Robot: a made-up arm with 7 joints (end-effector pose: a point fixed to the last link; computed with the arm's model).
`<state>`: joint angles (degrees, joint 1 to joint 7).
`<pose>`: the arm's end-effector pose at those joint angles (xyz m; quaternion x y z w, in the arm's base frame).
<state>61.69 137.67 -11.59 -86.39 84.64 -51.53 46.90</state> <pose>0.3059 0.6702 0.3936 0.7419 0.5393 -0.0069 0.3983</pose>
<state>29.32 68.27 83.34 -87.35 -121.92 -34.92 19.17</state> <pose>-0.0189 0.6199 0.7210 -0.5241 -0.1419 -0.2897 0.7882</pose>
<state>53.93 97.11 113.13 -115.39 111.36 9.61 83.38</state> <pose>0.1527 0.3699 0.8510 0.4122 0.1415 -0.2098 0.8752</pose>
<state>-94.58 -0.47 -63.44 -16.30 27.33 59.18 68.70</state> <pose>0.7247 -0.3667 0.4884 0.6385 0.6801 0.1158 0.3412</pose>
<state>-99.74 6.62 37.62 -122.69 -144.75 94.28 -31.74</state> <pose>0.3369 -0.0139 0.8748 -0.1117 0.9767 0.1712 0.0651</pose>
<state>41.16 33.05 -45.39 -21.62 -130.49 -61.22 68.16</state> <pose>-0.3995 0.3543 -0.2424 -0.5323 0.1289 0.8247 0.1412</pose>
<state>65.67 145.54 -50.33 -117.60 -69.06 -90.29 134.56</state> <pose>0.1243 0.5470 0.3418 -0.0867 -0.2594 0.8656 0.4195</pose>
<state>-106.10 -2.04 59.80 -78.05 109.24 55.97 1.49</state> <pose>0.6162 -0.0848 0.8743 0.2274 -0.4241 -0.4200 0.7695</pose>
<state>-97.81 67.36 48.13 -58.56 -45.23 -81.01 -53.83</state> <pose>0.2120 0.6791 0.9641 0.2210 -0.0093 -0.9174 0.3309</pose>
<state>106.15 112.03 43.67 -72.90 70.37 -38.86 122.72</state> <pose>0.1383 0.7565 0.3490 0.1533 0.6940 -0.0929 0.6973</pose>
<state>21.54 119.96 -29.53 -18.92 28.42 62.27 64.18</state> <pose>0.1427 0.7351 0.7966 0.0539 -0.7222 -0.5928 0.3524</pose>
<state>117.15 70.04 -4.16 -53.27 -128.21 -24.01 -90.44</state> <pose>-0.5594 0.5451 0.5286 0.1581 -0.8867 -0.2272 0.3703</pose>
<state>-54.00 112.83 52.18 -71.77 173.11 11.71 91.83</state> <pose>-0.1290 0.3983 1.0437 0.1599 -0.3116 -0.7049 0.6168</pose>
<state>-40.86 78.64 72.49 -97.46 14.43 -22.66 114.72</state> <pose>0.0647 0.6242 0.8392 0.3137 -0.4407 0.3089 0.7823</pose>
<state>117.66 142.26 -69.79 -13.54 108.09 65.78 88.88</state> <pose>0.2704 0.7584 0.5461 -0.1525 -0.4360 -0.7119 0.5290</pose>
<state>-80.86 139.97 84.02 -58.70 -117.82 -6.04 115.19</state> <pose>-0.6480 0.3417 0.6984 -0.3218 0.0508 0.9234 0.2032</pose>
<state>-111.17 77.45 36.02 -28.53 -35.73 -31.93 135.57</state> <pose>0.2563 0.6757 0.9626 0.1035 -0.2772 0.1690 0.9402</pose>
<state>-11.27 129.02 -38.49 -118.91 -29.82 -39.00 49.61</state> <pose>0.3918 0.4376 0.6649 -0.9817 0.1623 0.0250 0.0966</pose>
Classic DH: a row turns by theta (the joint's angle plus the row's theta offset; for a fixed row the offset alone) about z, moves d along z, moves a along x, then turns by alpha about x. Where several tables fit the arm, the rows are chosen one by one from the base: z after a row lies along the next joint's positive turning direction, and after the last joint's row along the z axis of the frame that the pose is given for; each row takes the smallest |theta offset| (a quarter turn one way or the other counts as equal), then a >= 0, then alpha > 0; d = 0 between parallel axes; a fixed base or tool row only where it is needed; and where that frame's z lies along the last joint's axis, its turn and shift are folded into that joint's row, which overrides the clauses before.
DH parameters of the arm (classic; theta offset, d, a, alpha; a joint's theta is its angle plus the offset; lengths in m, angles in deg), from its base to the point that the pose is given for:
base (fixed): 0 0.4827 -0.01 -70
joint 1: 90 0.005 0.0154 90
joint 2: 70 0.01 0.02 -90
joint 3: -90 -0.51 0.08 -90
joint 4: 0 0.01 -0.03 90
joint 5: 0 -0.35 -0.03 -90
joint 6: 0 0.03 -0.03 90
joint 7: -38.59 0.0462 -0.0219 142.89
tool (fixed): -132.36 0.0077 0 0

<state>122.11 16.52 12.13 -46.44 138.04 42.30 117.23</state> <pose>-0.7983 -0.0241 0.6328 -0.8010 -0.0628 0.5550 0.2155</pose>
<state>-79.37 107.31 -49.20 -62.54 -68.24 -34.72 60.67</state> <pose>0.2828 0.5700 0.9839 -0.8031 -0.1589 -0.5014 0.2798</pose>
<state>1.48 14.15 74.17 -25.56 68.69 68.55 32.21</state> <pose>0.0107 0.3656 -0.2607 -0.4829 0.5571 -0.3829 0.5567</pose>
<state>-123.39 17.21 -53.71 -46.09 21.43 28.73 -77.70</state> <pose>0.5394 -0.3730 0.9765 -0.5320 0.1808 -0.7720 0.2973</pose>
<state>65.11 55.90 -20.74 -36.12 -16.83 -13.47 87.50</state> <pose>-0.5527 0.6186 0.2062 -0.3655 -0.9030 0.1735 0.1447</pose>
